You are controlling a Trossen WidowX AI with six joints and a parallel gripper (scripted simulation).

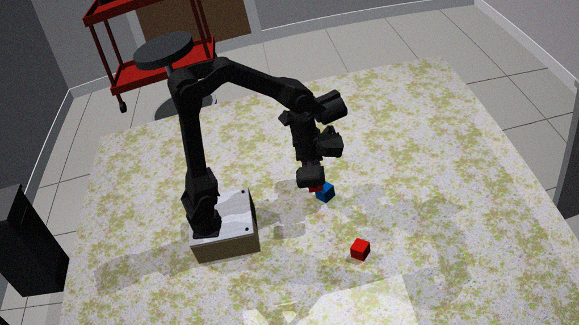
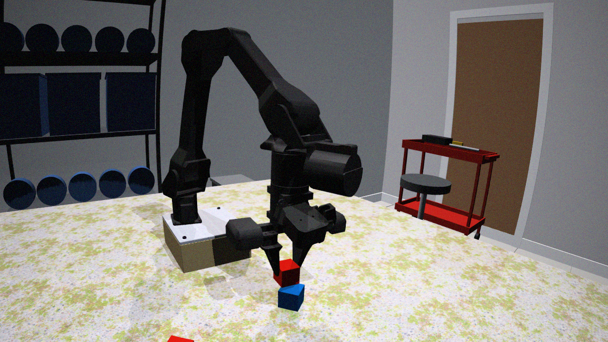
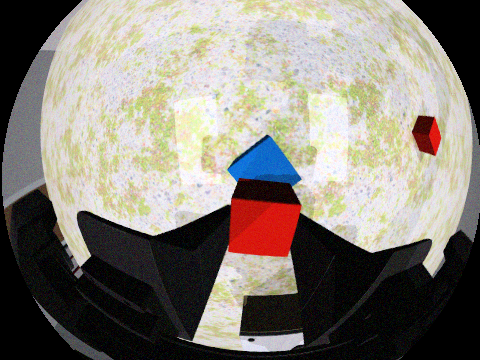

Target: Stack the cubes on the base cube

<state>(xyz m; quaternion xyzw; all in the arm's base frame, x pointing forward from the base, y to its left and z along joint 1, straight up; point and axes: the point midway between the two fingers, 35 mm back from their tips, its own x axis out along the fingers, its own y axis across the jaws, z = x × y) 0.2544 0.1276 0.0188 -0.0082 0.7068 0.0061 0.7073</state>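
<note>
The blue cube lies 40 mm below my gripper tip and 20 mm ahead of it.
</note>
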